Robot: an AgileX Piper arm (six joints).
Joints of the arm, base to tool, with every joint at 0 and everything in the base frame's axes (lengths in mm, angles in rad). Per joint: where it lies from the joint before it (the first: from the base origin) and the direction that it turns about. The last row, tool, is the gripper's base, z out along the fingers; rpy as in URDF.
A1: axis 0 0 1 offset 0 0 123
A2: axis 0 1 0 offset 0 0 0
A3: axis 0 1 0 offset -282.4 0 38.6
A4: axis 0.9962 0 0.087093 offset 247.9 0 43.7
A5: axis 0 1 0 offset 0 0 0
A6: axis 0.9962 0 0.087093 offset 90.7 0 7.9
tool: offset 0 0 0 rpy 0 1.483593 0
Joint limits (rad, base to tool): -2.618..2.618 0..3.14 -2.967..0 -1.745..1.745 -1.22..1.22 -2.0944..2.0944
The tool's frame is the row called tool.
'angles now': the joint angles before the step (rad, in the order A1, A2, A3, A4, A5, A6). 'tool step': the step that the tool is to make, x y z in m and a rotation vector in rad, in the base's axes. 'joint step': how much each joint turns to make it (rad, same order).
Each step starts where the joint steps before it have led.
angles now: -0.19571 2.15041 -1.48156 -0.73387 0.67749 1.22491
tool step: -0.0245 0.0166 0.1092 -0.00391 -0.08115 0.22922
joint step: 0.00217 -0.27187 0.00017 0.25250 0.03686 -0.44053
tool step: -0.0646 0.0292 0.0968 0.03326 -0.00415 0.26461
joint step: -0.00001 -0.29322 0.00048 0.32267 0.19896 -0.47765
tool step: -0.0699 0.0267 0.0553 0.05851 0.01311 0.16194
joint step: -0.00006 -0.22124 0.00122 0.17536 0.23273 -0.20201
